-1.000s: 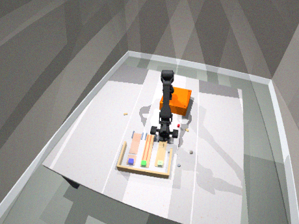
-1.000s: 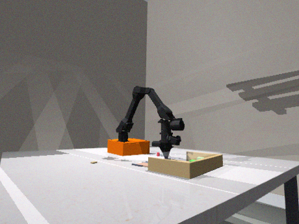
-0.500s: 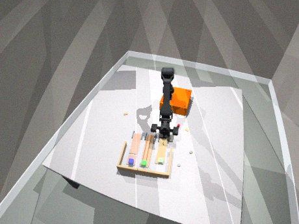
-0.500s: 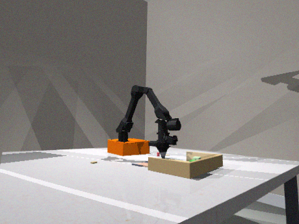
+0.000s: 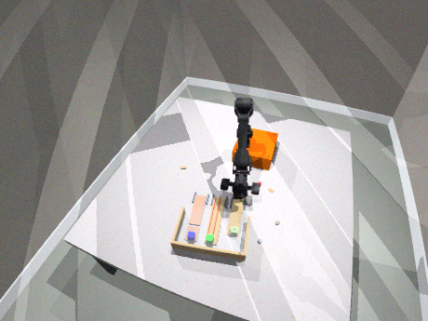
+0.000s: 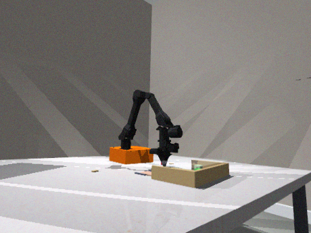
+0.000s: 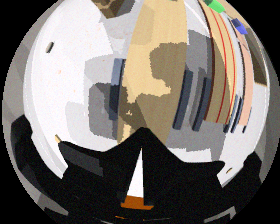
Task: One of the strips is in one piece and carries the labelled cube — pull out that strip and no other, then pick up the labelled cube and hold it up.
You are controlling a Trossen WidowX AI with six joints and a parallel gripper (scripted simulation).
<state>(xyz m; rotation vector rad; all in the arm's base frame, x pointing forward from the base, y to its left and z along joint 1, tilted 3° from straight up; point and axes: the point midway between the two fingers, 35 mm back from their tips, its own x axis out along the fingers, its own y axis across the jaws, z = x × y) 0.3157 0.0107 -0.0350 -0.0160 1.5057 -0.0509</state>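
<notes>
The labelled cube is 20 cm ahead of my gripper tip and 1 cm above it.
</notes>
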